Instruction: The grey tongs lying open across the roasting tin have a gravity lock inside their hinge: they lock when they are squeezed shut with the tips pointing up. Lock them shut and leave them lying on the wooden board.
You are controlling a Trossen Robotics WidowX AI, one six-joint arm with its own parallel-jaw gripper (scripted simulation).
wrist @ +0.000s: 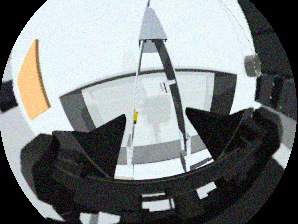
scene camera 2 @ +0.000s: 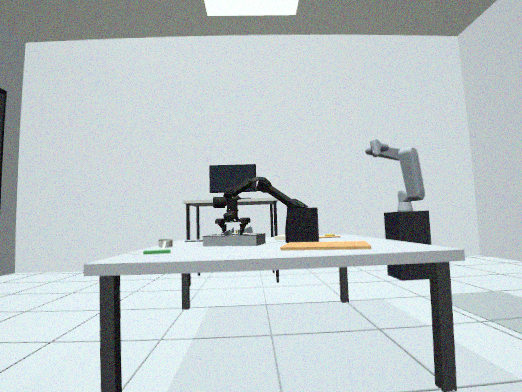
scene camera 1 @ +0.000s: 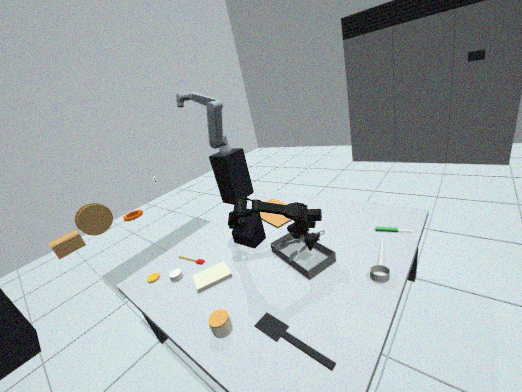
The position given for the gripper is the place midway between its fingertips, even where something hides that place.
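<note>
A black spatula (scene camera 1: 271, 326) can be seen in the scene, and so can a roasting tin (scene camera 1: 309, 263). The tin appears again in the wrist view (wrist: 156, 139), and scene camera 2 (scene camera 2: 248, 239) shows the tin as well. The gripper (wrist: 156, 113) is open and holds nothing.
</note>
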